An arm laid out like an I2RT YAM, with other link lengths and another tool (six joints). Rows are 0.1 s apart.
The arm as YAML. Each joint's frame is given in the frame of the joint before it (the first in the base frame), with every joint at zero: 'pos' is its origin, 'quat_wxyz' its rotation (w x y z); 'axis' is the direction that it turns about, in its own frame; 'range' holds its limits. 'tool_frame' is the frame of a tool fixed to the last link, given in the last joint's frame.
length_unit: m
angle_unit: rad
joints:
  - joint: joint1
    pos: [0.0, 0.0, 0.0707]
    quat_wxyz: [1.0, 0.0, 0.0, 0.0]
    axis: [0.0, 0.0, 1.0]
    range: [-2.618, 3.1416]
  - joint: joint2
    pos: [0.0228, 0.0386, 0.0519]
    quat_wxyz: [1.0, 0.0, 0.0, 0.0]
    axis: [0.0, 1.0, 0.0]
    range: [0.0, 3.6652]
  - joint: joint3
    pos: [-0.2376, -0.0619, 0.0]
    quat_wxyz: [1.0, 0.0, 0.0, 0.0]
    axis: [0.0, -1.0, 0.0]
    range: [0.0, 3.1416]
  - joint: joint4
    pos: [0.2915, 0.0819, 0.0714]
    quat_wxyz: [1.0, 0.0, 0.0, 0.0]
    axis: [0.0, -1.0, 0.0]
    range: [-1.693, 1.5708]
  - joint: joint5
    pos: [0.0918, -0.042, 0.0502]
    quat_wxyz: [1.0, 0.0, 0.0, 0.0]
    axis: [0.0, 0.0, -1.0]
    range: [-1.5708, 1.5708]
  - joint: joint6
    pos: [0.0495, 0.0, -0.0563]
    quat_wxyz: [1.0, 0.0, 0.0, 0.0]
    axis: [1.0, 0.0, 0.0]
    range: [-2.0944, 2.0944]
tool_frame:
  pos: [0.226, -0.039, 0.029]
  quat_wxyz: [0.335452, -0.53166, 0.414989, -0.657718]
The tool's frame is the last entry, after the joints.
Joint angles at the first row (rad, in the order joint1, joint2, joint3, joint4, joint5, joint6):
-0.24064 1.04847 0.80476 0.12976 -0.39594 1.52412
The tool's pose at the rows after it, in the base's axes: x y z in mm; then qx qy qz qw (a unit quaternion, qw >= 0):
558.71, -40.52, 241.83, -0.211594, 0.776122, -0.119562, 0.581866
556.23, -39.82, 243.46, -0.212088, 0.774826, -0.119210, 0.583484
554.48, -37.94, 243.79, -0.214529, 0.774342, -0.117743, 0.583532
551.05, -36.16, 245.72, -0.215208, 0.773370, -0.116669, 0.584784
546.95, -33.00, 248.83, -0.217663, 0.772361, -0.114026, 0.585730
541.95, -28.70, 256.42, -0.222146, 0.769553, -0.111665, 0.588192
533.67, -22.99, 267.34, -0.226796, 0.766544, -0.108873, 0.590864
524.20, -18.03, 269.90, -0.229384, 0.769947, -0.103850, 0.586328
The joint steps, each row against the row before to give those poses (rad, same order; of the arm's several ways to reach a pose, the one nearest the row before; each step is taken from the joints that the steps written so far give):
-0.00279 -0.01129 -0.00693 -0.00905 -0.00388 -0.00402
-0.00190 -0.01345 -0.00711 -0.00244 -0.00413 0.00084
-0.00010 -0.00809 -0.00279 -0.00632 -0.00568 -0.00158
-0.00001 -0.01813 -0.00711 -0.00832 -0.00321 0.00151
0.00004 -0.02013 -0.00218 -0.01707 -0.00763 0.00079
-0.00003 -0.02462 0.00595 -0.02592 -0.01145 -0.00129
0.00113 -0.03842 0.00994 -0.04322 -0.01125 -0.00058
0.00249 -0.03592 0.00735 -0.05779 -0.00484 -0.00069

